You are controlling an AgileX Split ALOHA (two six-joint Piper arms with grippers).
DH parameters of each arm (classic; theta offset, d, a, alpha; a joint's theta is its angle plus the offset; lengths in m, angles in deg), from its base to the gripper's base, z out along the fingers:
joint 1: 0 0.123 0 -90
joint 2: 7.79 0 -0.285 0
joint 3: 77.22 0 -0.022 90
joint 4: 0 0.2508 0 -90
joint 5: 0 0 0.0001 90
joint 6: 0 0.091 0 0
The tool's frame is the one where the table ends.
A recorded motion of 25 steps. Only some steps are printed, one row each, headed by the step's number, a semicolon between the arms.
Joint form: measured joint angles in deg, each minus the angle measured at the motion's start. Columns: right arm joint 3, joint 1, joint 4, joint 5, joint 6, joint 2; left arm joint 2, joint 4, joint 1, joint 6, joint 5, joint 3.
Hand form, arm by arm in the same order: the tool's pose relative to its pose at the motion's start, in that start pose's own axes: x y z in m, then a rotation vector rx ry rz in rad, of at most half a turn. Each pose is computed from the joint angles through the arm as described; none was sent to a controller.
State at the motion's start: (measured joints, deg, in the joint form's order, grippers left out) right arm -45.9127 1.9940 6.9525 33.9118 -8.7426 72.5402; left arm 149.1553 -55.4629 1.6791 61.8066 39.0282 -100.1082
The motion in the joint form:
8: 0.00 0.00 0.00 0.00 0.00 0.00; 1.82 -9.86 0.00 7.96 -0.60 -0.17
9: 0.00 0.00 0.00 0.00 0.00 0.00; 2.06 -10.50 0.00 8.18 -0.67 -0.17
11: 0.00 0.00 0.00 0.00 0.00 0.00; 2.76 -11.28 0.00 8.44 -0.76 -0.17
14: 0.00 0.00 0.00 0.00 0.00 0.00; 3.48 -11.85 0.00 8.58 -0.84 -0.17
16: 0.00 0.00 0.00 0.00 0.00 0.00; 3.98 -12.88 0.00 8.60 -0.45 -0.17
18: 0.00 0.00 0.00 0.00 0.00 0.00; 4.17 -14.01 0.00 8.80 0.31 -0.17
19: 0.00 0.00 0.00 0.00 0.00 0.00; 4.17 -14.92 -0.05 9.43 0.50 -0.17
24: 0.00 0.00 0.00 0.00 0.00 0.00; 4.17 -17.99 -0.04 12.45 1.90 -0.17
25: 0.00 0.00 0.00 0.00 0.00 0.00; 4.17 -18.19 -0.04 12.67 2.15 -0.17
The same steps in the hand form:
8: 0.0000 0.0000 0.0000 0.0000 0.0000 0.0000; 0.0004 0.0013 0.0104 0.0396 -0.0787 -0.0111
9: 0.0000 0.0000 0.0000 0.0000 0.0000 0.0000; 0.0011 0.0018 0.0118 0.0417 -0.0821 -0.0184
11: 0.0000 0.0000 0.0000 0.0000 0.0000 0.0000; 0.0045 0.0034 0.0160 0.0452 -0.0804 -0.0313
14: 0.0000 0.0000 0.0000 0.0000 0.0000 0.0000; 0.0083 0.0050 0.0203 0.0481 -0.0762 -0.0436
16: 0.0000 0.0000 0.0000 0.0000 0.0000 0.0000; 0.0106 0.0053 0.0232 0.0599 -0.0772 -0.0620
18: 0.0000 0.0000 0.0000 0.0000 0.0000 0.0000; 0.0110 0.0042 0.0241 0.0773 -0.0819 -0.0752
19: 0.0000 0.0000 0.0000 0.0000 0.0000 0.0000; 0.0101 0.0033 0.0242 0.0839 -0.0902 -0.0759
24: 0.0000 0.0000 0.0000 0.0000 0.0000 0.0000; 0.0076 0.0006 0.0236 0.1158 -0.1178 -0.0639
25: 0.0000 0.0000 0.0000 0.0000 0.0000 0.0000; 0.0075 0.0001 0.0236 0.1205 -0.1190 -0.0624

